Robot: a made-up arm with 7 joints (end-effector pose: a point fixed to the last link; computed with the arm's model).
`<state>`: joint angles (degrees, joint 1 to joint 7).
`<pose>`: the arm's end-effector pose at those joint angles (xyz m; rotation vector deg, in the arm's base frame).
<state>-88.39 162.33 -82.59 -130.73 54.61 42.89 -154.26</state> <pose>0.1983 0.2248 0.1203 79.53 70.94 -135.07</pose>
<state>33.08 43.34 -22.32 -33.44 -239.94 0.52 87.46</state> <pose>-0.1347 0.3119 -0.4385 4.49 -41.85 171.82</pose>
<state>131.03 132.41 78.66 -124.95 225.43 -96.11 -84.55</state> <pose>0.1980 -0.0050 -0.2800 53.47 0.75 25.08</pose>
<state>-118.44 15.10 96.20 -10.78 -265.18 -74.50 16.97</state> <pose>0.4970 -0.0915 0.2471 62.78 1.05 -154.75</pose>
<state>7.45 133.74 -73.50 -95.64 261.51 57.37 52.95</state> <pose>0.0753 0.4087 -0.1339 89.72 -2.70 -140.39</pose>
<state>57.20 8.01 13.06 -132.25 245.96 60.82 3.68</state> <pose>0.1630 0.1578 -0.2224 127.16 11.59 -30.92</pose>
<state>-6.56 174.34 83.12 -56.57 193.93 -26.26 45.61</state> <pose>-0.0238 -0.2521 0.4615 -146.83 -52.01 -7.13</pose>
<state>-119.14 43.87 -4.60 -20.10 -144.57 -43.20 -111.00</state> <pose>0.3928 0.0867 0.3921 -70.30 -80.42 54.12</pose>
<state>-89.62 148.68 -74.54 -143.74 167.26 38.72 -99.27</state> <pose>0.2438 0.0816 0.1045 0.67 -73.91 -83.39</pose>
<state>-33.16 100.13 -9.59 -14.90 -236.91 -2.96 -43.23</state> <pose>0.1189 0.5319 0.1395 60.75 -98.30 54.20</pose>
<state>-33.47 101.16 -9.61 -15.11 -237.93 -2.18 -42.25</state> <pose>0.1149 0.5302 0.1489 60.78 -98.87 53.57</pose>
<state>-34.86 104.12 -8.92 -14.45 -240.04 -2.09 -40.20</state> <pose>0.0955 0.5264 0.1742 62.76 -101.80 54.52</pose>
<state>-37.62 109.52 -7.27 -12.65 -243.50 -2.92 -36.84</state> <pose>0.0534 0.5169 0.2157 67.11 -107.84 57.71</pose>
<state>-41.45 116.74 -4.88 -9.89 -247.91 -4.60 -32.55</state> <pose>-0.0105 0.4986 0.2601 73.09 -116.31 63.05</pose>
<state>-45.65 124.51 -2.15 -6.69 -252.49 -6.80 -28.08</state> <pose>-0.0853 0.4723 0.2920 79.39 -125.66 69.74</pose>
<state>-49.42 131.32 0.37 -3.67 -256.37 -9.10 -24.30</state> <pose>-0.1536 0.4451 0.3048 84.85 -133.91 76.46</pose>
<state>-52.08 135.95 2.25 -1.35 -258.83 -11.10 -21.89</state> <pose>-0.2006 0.4252 0.3040 -84.29 132.73 -77.86</pose>
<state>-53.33 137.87 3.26 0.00 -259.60 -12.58 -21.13</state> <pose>-0.2213 0.4174 0.2993 -82.05 128.77 -77.16</pose>
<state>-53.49 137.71 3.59 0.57 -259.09 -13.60 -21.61</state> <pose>-0.2222 0.4194 0.2951 -81.46 127.37 -77.55</pose>
